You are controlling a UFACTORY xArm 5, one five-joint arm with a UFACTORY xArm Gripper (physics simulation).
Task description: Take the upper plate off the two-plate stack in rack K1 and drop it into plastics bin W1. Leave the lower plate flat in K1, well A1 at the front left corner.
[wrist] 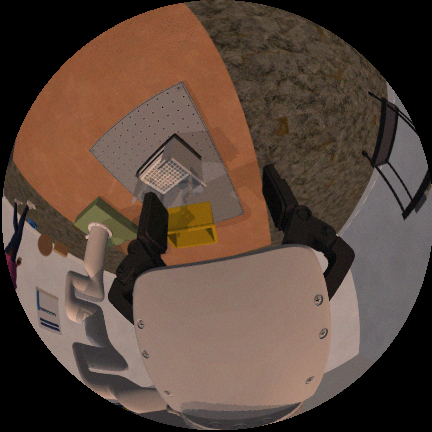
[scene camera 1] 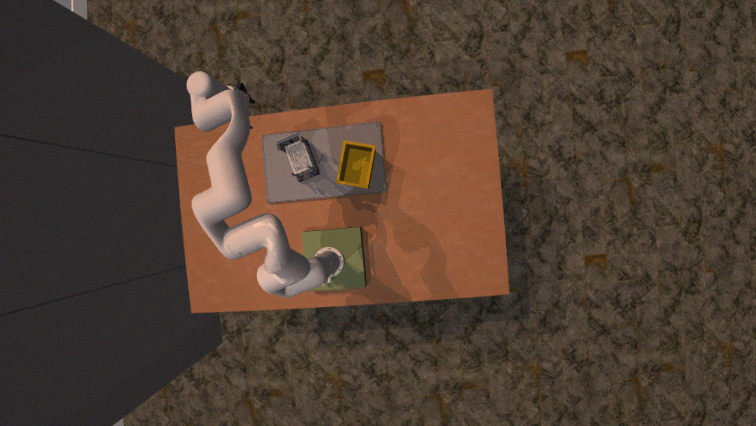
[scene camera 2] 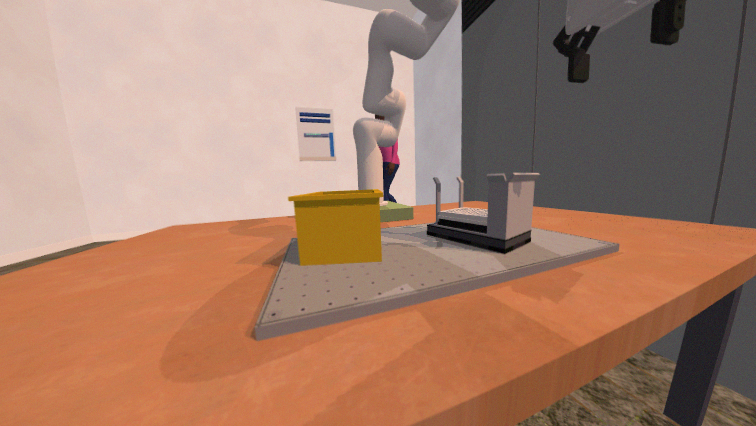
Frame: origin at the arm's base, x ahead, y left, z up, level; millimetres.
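Where they show: gripper, fingertip midpoint: (wrist: 209, 188) (scene camera 1: 250, 115) (scene camera 2: 614, 65); arm's base at its link origin: (wrist: 99, 229) (scene camera 1: 329, 261).
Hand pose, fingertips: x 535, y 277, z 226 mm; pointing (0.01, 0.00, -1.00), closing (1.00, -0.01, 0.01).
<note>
Things, the pixels of their top centre, and the offset from my fingertips. Level surfaces: height alone.
- Rack K1 at its top centre: (scene camera 2: 477, 175) (wrist: 161, 195) (scene camera 1: 293, 155) dz -138, dx -116, dy -122 mm
- pale gridded plate at its top centre: (scene camera 2: 479, 212) (wrist: 166, 172) (scene camera 1: 298, 156) dz -206, dx -110, dy -119 mm
- yellow bin W1 at its top centre: (scene camera 2: 343, 192) (wrist: 191, 238) (scene camera 1: 355, 164) dz -158, dx -132, dy -368 mm
- grey perforated board at its top centre: (scene camera 2: 432, 240) (wrist: 176, 184) (scene camera 1: 322, 162) dz -257, dx -121, dy -208 mm
- orange table at its surface level: dz -271 mm
Rack K1 (scene camera 1: 288, 141) (scene camera 2: 510, 206) (wrist: 182, 150) is grey with a black base, upright guides and a tall end wall. A pale gridded plate (scene camera 1: 299, 157) (scene camera 2: 465, 212) (wrist: 162, 176) lies flat inside it, the upper face of the stack. The lower plate and well A1 cannot be made out. The yellow bin W1 (scene camera 1: 371, 166) (scene camera 2: 338, 232) (wrist: 200, 212) stands upright, apart from the rack; no plate shows in it. My gripper (scene camera 2: 623, 50) (wrist: 209, 188) is open and empty, high above the table and off to the side of the rack. In scene camera 1 the arm mostly hides it.
Rack and bin stand on a grey perforated board (scene camera 1: 280, 185) (scene camera 2: 449, 264) (wrist: 125, 135) on the orange table (scene camera 1: 449, 185) (scene camera 2: 132, 317) (wrist: 100, 65). The arm base stands on a green block (scene camera 1: 351, 238) (scene camera 2: 399, 212) (wrist: 97, 212). A dark wall panel (scene camera 2: 634, 132) is behind the gripper.
</note>
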